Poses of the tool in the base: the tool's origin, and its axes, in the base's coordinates. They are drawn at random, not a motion.
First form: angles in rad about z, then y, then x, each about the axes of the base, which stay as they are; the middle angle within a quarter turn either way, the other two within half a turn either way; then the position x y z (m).
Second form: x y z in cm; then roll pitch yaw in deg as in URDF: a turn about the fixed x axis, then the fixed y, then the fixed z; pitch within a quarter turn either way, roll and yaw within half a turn. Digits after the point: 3 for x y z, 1 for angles.
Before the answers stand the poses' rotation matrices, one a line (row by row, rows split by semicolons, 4 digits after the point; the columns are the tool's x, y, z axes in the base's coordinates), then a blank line. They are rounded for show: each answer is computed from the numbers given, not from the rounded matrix.
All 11 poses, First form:
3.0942 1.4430 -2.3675 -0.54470 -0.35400 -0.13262
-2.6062 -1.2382 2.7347 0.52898 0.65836 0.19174
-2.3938 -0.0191 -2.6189 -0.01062 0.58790 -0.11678
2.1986 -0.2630 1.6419 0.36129 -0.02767 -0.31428
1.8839 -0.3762 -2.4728 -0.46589 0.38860 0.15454
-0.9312 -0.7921 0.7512 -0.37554 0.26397 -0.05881
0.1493 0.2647 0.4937 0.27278 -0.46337 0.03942
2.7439 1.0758 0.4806 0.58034 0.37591 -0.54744
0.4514 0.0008 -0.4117 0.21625 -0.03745 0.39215
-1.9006 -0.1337 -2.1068 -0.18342 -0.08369 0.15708
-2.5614 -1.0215 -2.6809 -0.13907 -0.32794 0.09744
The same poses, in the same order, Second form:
-0.1273 -0.0060 0.9918; 0.6587 0.7471 0.0891; -0.7415 0.6647 -0.0911
-0.2808 0.1666 -0.9452; 0.7903 0.5990 -0.1292; 0.5447 -0.7832 -0.2998
-0.7331 0.6799 -0.0191; 0.5822 0.6418 0.4991; 0.3516 0.3548 -0.8663
-0.5672 -0.7815 -0.2600; 0.0948 0.2516 -0.9632; 0.8181 -0.5709 -0.0686
-0.2865 -0.8848 -0.3674; -0.8166 0.0249 0.5767; -0.5011 0.4652 -0.7297
0.4192 0.5635 -0.7118; -0.8764 0.0464 -0.4794; -0.2371 0.8248 0.5133
0.9544 -0.1436 0.2616; 0.2536 0.8523 -0.4574; -0.1573 0.5029 0.8499
-0.4380 -0.1840 0.8800; -0.0317 -0.9751 -0.2196; 0.8984 -0.1240 0.4212
0.8998 -0.4362 0.0008; 0.3995 0.8248 0.4002; -0.1752 -0.3598 0.9164
-0.3210 0.9377 -0.1333; 0.4461 0.2738 0.8521; 0.8355 0.2140 -0.5061
-0.4367 0.2862 -0.8529; 0.1739 0.9570 0.2321; 0.8827 -0.0470 -0.4677

-54.470 -35.400 -13.262 97.8 47.9 100.9
52.898 65.836 19.174 -110.9 -33.0 109.6
-1.062 58.790 -11.678 157.7 -20.6 141.5
36.129 -2.767 -31.428 -96.9 -54.9 170.5
-46.589 38.860 15.454 147.5 30.1 -109.3
-37.554 26.397 -5.881 58.1 13.7 -64.4
27.278 -46.337 3.942 30.6 9.1 14.9
58.034 37.591 -54.744 -16.4 -64.0 -175.9
21.625 -3.745 39.215 -21.4 10.1 23.9
-18.342 -8.369 15.708 157.1 -56.7 125.7
-13.907 -32.794 9.744 -174.3 -62.0 158.3

